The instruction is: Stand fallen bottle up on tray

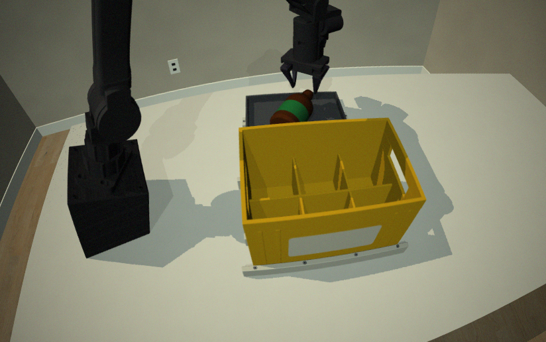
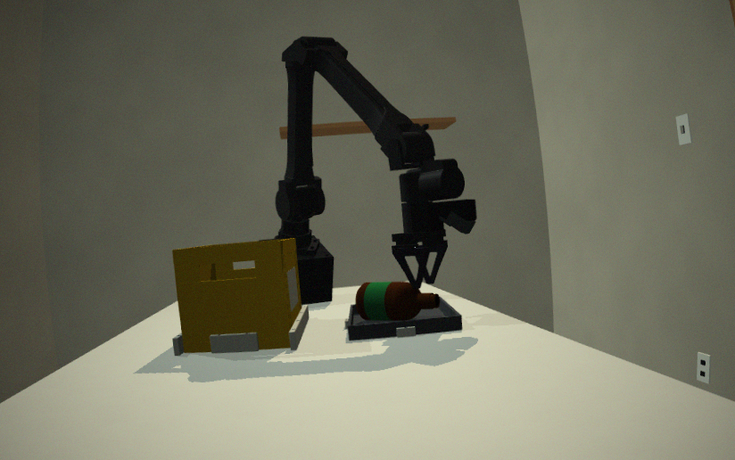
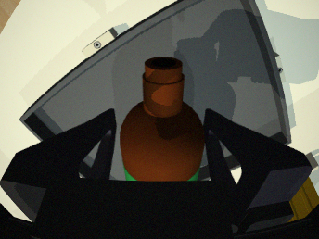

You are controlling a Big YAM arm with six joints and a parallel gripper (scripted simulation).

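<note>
Right now the bottle is 2 cm behind my hand, 5 cm to the right of it and 4 cm below it. From my hand the other things lie so: tray: 2 cm behind, 5 cm to the right, 6 cm below; then yellow crate: 3 cm ahead, 33 cm to the right, 1 cm above.
</note>
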